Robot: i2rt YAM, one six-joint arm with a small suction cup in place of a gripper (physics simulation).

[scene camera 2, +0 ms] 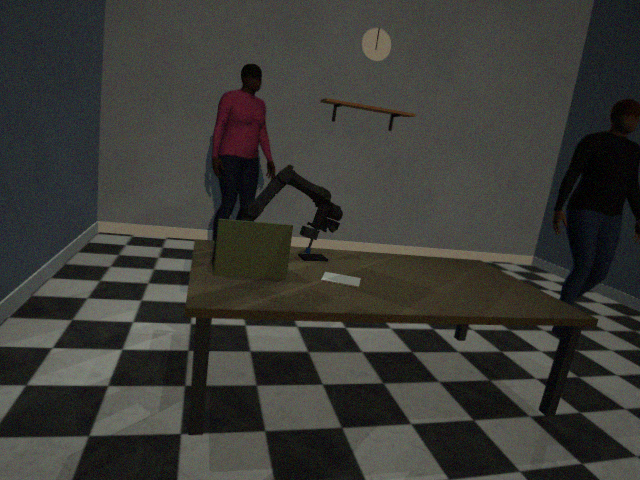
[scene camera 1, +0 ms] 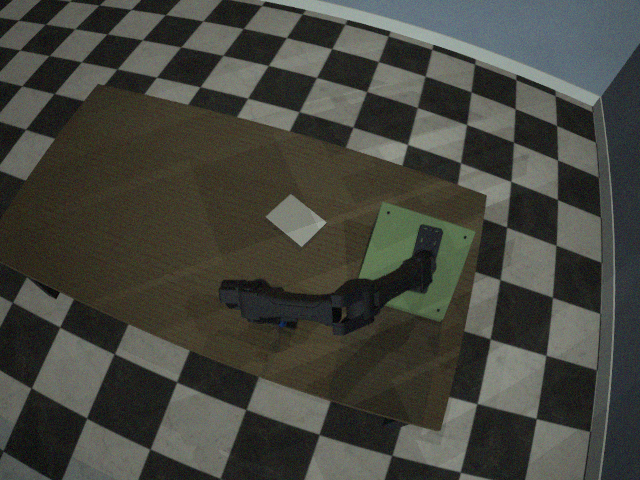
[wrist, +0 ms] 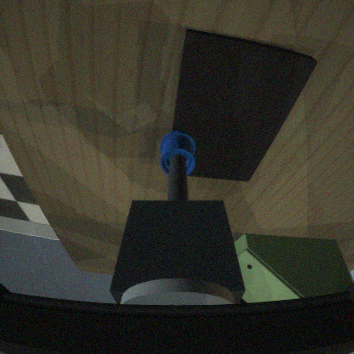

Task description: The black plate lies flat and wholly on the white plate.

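Where they show: hand, tool point: (scene camera 2: 307, 252) (scene camera 1: 282, 322) (wrist: 177, 146); arm's base, link origin: (scene camera 2: 246, 236) (scene camera 1: 423, 259).
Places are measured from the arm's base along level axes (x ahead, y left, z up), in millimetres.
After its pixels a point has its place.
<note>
The black plate (wrist: 239, 105) @(x 396, y 211, z -131 mm) (scene camera 2: 312, 256) @(x 371, y 212, z -131 mm) lies flat on the wooden table (scene camera 1: 129, 170) @(x 1051, y -135, z -140 mm) (scene camera 2: 439, 294) @(x 801, y -254, z -141 mm), near the table's edge; in scene camera 1 the arm hides it. The white plate (scene camera 1: 295, 219) @(x 407, y -99, z -134 mm) (scene camera 2: 340, 278) @(x 401, y -97, z -135 mm) lies flat and bare a little further in, apart from the black plate. My blue suction cup (wrist: 178, 152) (scene camera 2: 308, 250) (scene camera 1: 281, 325) hangs low over the black plate's near corner and carries nothing. I cannot tell whether the cup touches the plate.
The arm stands on a green base block (scene camera 1: 392, 242) @(x 102, y -21, z 14 mm) (scene camera 2: 251, 250) @(x 8, y -98, z -30 mm) (wrist: 291, 261) @(x 168, y 26, z -94 mm) at the table's end. A person in a pink top (scene camera 2: 239, 129) stands behind the table; another in black (scene camera 2: 599, 175) is at the right.
</note>
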